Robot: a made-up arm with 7 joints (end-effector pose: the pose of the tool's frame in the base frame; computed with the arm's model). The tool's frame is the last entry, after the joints.
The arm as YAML. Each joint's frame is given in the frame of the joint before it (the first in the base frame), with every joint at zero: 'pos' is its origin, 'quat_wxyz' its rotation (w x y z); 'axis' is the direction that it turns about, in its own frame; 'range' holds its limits. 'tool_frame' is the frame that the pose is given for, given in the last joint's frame.
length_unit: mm
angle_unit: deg
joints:
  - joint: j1
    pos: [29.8, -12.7, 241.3]
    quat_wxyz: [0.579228, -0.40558, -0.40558, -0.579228]
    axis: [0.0, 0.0, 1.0]
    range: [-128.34, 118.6]
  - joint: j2
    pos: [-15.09, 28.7, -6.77]
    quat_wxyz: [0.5, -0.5, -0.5, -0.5]
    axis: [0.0, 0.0, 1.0]
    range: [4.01, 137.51]
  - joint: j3
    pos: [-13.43, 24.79, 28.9]
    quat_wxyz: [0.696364, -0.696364, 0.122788, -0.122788]
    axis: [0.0, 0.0, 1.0]
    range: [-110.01, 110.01]
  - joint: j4
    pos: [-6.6, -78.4, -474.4]
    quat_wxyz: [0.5, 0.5, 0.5, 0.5]
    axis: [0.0, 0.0, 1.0]
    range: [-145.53, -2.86]
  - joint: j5
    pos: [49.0, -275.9, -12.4]
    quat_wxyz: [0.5, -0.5, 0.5, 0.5]
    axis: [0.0, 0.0, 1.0]
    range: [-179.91, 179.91]
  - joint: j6
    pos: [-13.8, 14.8, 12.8]
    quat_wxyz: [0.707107, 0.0, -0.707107, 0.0]
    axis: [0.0, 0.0, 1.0]
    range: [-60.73, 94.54]
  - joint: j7
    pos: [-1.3, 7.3, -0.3]
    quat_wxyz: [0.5, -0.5, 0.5, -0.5]
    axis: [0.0, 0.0, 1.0]
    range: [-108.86, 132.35]
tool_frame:
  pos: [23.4, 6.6, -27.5]
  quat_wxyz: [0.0, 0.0, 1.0, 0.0]
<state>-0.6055 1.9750 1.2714 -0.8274 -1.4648 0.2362 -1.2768</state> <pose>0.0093 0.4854 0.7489 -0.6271 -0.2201 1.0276</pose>
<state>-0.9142 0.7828 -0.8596 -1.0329 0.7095 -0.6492 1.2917</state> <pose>0.7267 0.0717 0.0503 1.2711 0.0441 1.5038</pose>
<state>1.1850 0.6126 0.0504 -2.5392 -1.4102 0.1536 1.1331</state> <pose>-0.0836 0.1496 -0.1506 -1.9574 0.7985 -1.5357</pose>
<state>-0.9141 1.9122 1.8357 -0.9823 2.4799 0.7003 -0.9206</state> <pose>-0.1405 0.5406 0.6258 -1.0547 -0.5195 2.6535</pose>
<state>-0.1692 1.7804 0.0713 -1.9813 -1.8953 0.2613 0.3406</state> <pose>0.4560 0.3401 0.3628 0.5644 1.1042 -0.2836</pose>
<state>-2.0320 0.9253 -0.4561 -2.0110 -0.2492 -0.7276 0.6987</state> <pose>0.2491 -0.1728 0.7230 -1.5648 -1.8904 1.8769</pose>
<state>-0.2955 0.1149 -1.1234 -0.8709 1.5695 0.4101 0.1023</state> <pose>0.3458 -0.2266 -0.4165 2.3118 0.1595 0.0123</pose>
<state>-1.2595 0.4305 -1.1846 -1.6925 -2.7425 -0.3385 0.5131</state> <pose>0.5878 -0.3402 0.1322 1.3090 1.2112 -0.5909</pose>
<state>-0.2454 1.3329 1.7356 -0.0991 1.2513 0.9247 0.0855</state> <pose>0.2066 0.6900 0.1124 0.6882 1.6596 1.4265</pose>
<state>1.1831 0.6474 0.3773 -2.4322 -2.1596 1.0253 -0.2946</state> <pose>-0.0891 0.2500 -0.0749 -0.0679 0.8033 0.3490</pose>
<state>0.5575 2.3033 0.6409 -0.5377 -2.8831 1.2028 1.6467</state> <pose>0.3872 0.5256 0.6197 0.7080 1.3322 -0.0176</pose>
